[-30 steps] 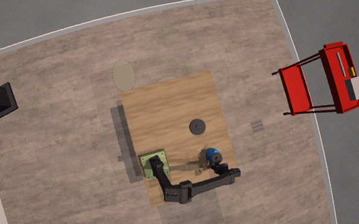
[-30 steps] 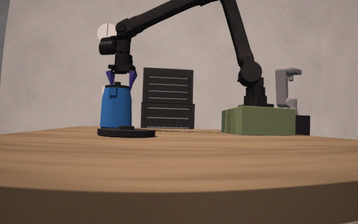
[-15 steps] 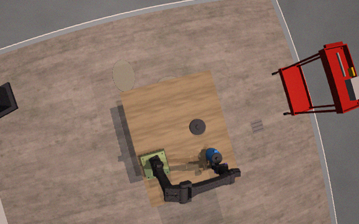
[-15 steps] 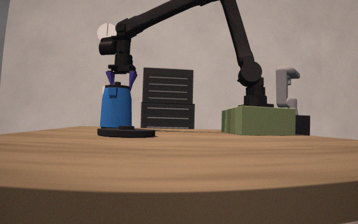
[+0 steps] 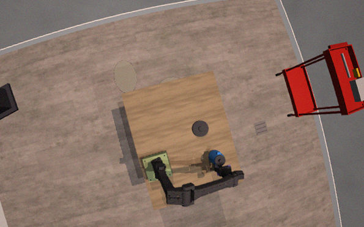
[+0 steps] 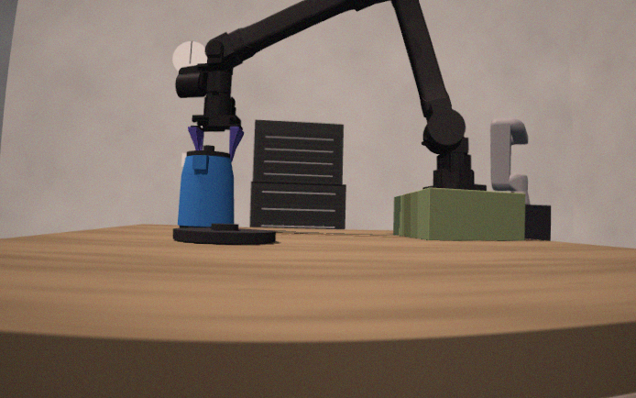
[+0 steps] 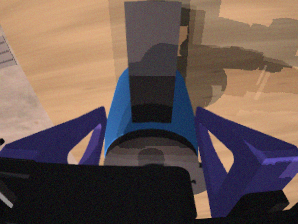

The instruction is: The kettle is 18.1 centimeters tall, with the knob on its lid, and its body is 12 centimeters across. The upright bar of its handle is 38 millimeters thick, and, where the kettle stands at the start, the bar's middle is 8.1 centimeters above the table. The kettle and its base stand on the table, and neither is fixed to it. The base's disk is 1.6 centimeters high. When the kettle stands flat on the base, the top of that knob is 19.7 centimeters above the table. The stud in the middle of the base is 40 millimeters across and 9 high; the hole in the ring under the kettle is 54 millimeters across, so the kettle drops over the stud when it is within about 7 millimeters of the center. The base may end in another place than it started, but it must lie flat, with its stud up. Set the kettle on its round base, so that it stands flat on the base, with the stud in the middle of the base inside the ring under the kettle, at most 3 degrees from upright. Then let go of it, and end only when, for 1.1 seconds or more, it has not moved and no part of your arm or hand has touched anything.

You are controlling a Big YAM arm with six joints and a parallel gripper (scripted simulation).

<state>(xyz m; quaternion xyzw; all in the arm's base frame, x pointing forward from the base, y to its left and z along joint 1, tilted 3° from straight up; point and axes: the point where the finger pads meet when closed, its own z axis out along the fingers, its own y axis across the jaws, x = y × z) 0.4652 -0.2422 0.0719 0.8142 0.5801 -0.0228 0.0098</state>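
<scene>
Right now my hand is 10 mm short of the blue kettle, 30 mm to the right of it and 80 mm above it. The rest, counted from my hand: round black base (10 mm ahead, 350 mm to the left, 150 mm below).
</scene>
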